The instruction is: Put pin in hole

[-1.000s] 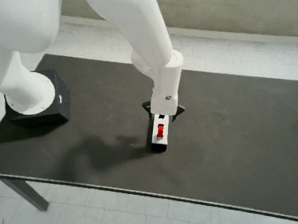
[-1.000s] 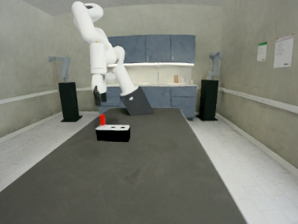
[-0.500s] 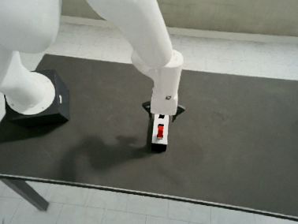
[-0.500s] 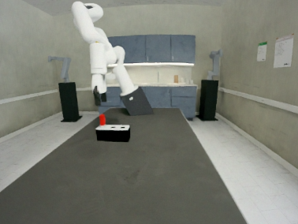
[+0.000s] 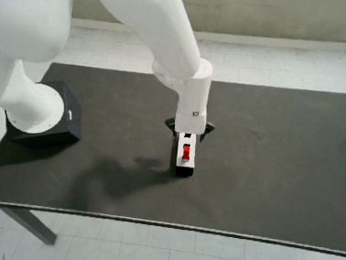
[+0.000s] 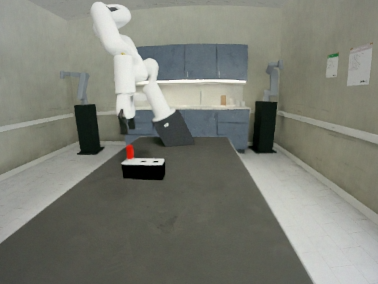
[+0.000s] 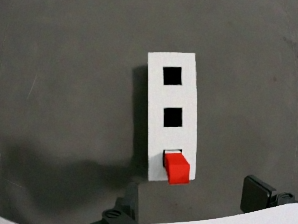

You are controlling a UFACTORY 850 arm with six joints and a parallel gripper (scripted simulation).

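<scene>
Now: hand 100 mm above the pin. Round my hand: block 190 mm below, 60 mm to the left.
</scene>
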